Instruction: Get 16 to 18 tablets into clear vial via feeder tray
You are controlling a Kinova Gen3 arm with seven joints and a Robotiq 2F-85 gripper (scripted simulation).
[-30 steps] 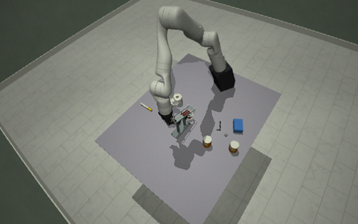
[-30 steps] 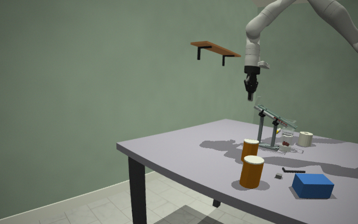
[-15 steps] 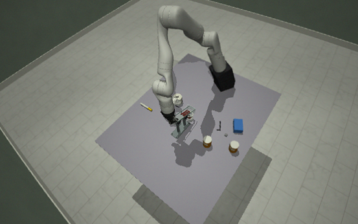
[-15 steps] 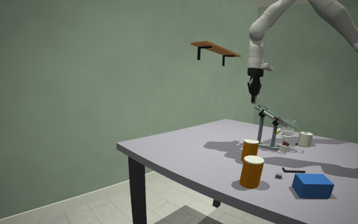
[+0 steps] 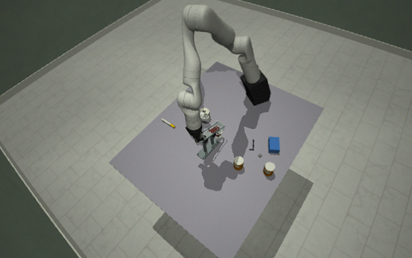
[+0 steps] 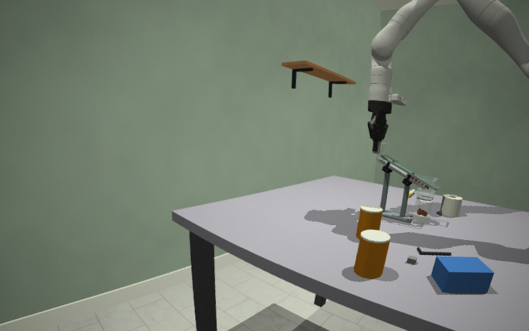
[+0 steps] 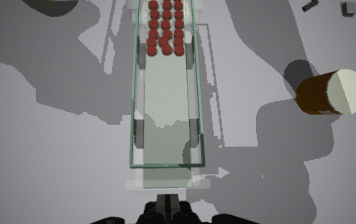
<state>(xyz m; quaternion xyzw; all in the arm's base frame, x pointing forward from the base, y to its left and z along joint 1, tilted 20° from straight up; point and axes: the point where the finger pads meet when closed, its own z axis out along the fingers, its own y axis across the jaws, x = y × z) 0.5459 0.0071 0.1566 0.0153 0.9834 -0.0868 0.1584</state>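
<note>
My hand is 8 cm past the feeder tray, 1 cm to the right of it and 5 cm above it. The rest, counted from my hand: black hex key 23 cm behind, 23 cm to the left, 20 cm below; then clear vial 18 cm behind, 1 cm to the left, 16 cm below; then white roll 26 cm behind, 16 cm to the right, 17 cm below.
</note>
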